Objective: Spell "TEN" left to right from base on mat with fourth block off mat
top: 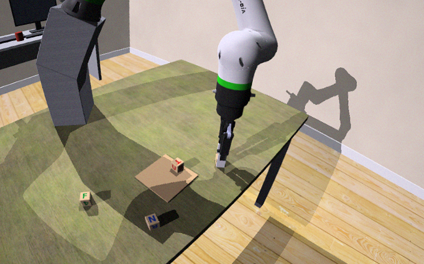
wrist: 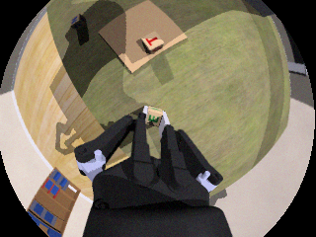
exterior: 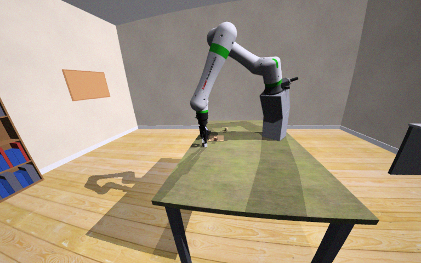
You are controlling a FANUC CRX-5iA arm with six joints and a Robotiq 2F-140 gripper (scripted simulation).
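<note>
My hand is 170 mm to the left of the mat, 70 mm past it and 30 mm above it. Also, from my hand: N block: 310 mm to the right, 30 mm ahead, 20 mm below; then F block: 420 mm to the right, 150 mm behind, 20 mm below.
</note>
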